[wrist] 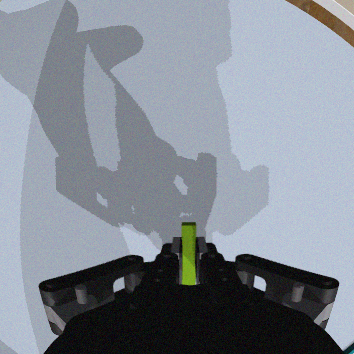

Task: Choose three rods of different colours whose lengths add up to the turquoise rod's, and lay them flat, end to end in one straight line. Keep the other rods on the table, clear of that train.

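Frame: origin at the arm's base, x ahead, y left, z up, level; centimetres.
Seen in the pictures: gripper, fingertip midpoint: [188, 248].
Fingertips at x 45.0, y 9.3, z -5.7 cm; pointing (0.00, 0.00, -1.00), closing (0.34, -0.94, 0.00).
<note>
A point is followed by its place in that frame.
A lime green rod [188, 255] {x 44.8, y 9.3, z -4.7 cm} lies lengthwise between the fingertips, its far end reaching a little past them and its near end hidden by the gripper body. My gripper [188, 248] {x 45.0, y 9.3, z -5.7 cm} is shut on this rod, with one finger pad on each long side. At the bottom right corner a small piece of something turquoise [351, 351] {x 36.3, y -16.3, z -4.7 cm} shows; I cannot tell its length. The other rods do not show in the wrist view.
The pale blue-grey table top [290, 150] {x 54.5, y 4.3, z -5.7 cm} fills most of the view. Its curved edge runs across the upper right corner, with brown wooden floor [327, 19] beyond. Shadows of the arm and gripper fall across the left and middle of the table.
</note>
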